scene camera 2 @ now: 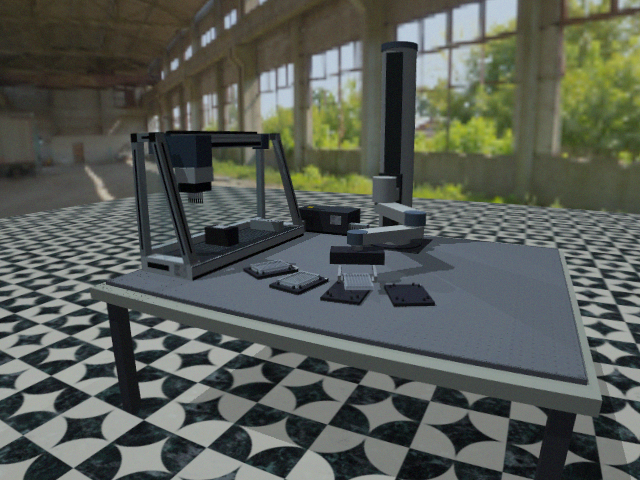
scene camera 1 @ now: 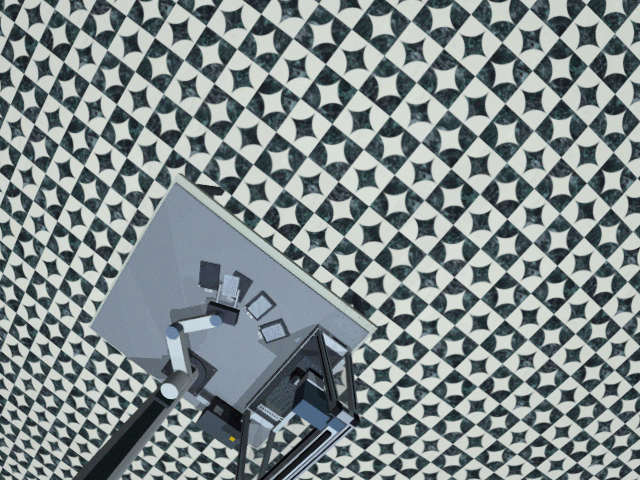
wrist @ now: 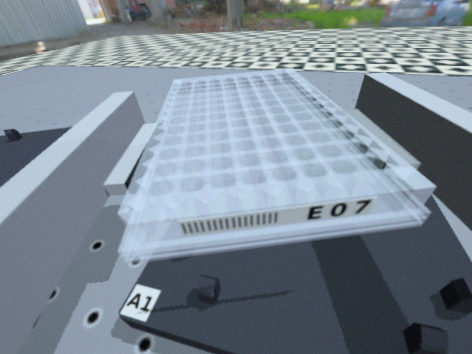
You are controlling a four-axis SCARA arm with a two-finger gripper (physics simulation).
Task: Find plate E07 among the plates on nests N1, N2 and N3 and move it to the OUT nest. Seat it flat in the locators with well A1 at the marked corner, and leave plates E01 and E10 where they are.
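Where they show: gripper, between the fingertips: (scene camera 2: 357, 279) (scene camera 1: 230, 286) (wrist: 249, 104); arm's base, origin of its link: (scene camera 2: 394, 245).
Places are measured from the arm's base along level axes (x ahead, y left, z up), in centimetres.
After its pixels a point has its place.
Observation:
Plate E07 (scene camera 1: 231, 284) {x 73.5, y 10.5, z 5.5 cm} (scene camera 2: 358, 281) {x 74.0, y 11.0, z 6.3 cm} (wrist: 250, 135) {x 70.2, y 9.3, z 6.3 cm} is clear, with its label facing the wrist camera. My gripper (scene camera 1: 229, 290) {x 72.6, y 10.1, z 6.5 cm} (scene camera 2: 357, 277) {x 72.6, y 10.1, z 6.5 cm} (wrist: 249, 104) {x 72.6, y 10.1, z 6.5 cm} is shut on it, one finger along each long side. The plate looks level and hangs above a dark nest (scene camera 1: 246, 280) {x 79.7, y 5.2, z 2.4 cm} (scene camera 2: 343, 295) {x 77.5, y 7.7, z 2.5 cm} (wrist: 270, 320) {x 65.6, y 7.3, z 2.5 cm} whose corner carries a white A1 mark (wrist: 141, 303) {x 64.6, y 11.6, z 2.5 cm}. Another dark nest (scene camera 1: 209, 274) {x 68.1, y 25.1, z 2.5 cm} (scene camera 2: 409, 295) {x 68.9, y 25.6, z 2.5 cm} (wrist: 25, 150) {x 70.4, y 27.8, z 2.5 cm} holds no plate. Two other plates sit on nests: one (scene camera 1: 259, 305) {x 72.9, y -10.0, z 4.1 cm} (scene camera 2: 299, 280) {x 73.9, y -9.3, z 3.6 cm} and one (scene camera 1: 273, 330) {x 64.9, y -26.1, z 3.7 cm} (scene camera 2: 271, 267) {x 66.0, y -25.0, z 3.8 cm}. Their labels and the nest names are unreadable.
A framed gantry machine (scene camera 1: 249, 439) (scene camera 2: 258, 279) with a pipette head (scene camera 1: 312, 397) {x 77.8, y -51.0, z 46.2 cm} (scene camera 2: 192, 160) {x 77.8, y -48.4, z 41.6 cm} stands beside the two seated plates. A dark box (scene camera 1: 219, 421) {x -5.9, y -36.0, z 12.8 cm} (scene camera 2: 329, 219) {x -3.6, y -34.9, z 8.8 cm} is near the arm's base. The arm's column (scene camera 2: 398, 118) {x 7.7, y 2.4, z 57.3 cm} rises at the table's (scene camera 1: 139, 289) {x 28.0, y 56.7, z 1.3 cm} (scene camera 2: 491, 320) {x 75.6, y 50.4, z 1.3 cm} rear.

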